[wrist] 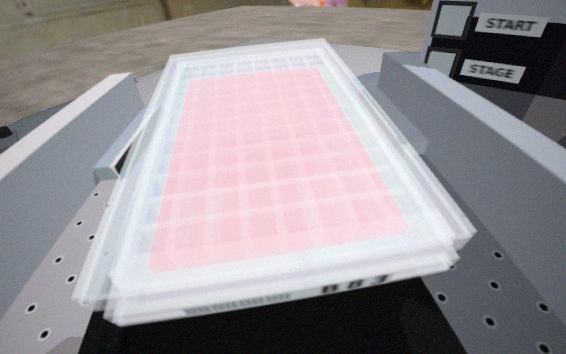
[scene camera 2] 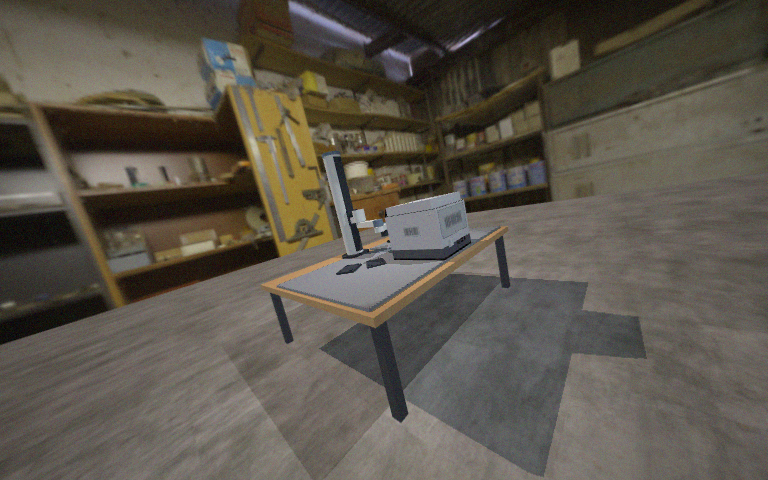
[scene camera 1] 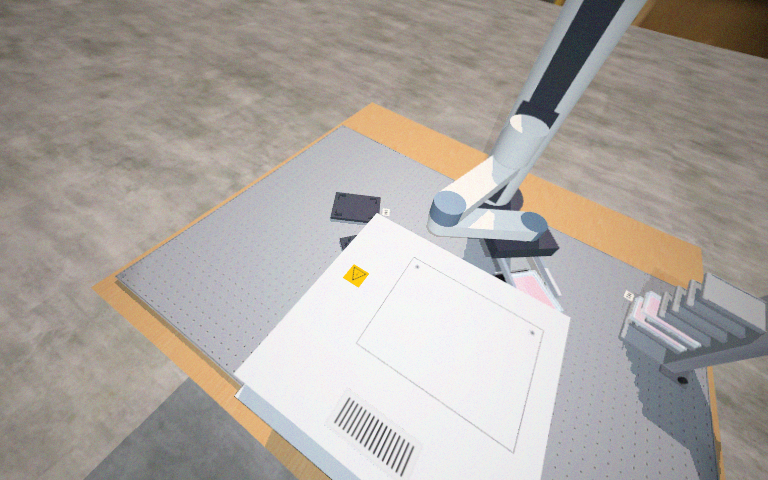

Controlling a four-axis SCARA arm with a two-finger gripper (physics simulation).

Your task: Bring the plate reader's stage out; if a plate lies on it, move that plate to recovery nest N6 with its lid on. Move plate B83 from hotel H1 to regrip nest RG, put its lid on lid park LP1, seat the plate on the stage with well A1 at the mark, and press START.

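Note:
My gripper is shut on plate B83, a clear plate with pink wells and its lid on. It holds the plate level beside the plate reader; the label B83 shows on the plate's near edge in the wrist view. The white plate reader stands on the table. Its START button and STAGE button show at the upper right of the wrist view. A black surface lies under the plate; whether it is the stage or a nest I cannot tell. In scene camera 2, plate and fingers are hidden.
A grey slotted hotel rack with pink plates in its lower slots stands at the right. One dark nest lies left of the reader; another is partly hidden by it. The arm's column rises behind.

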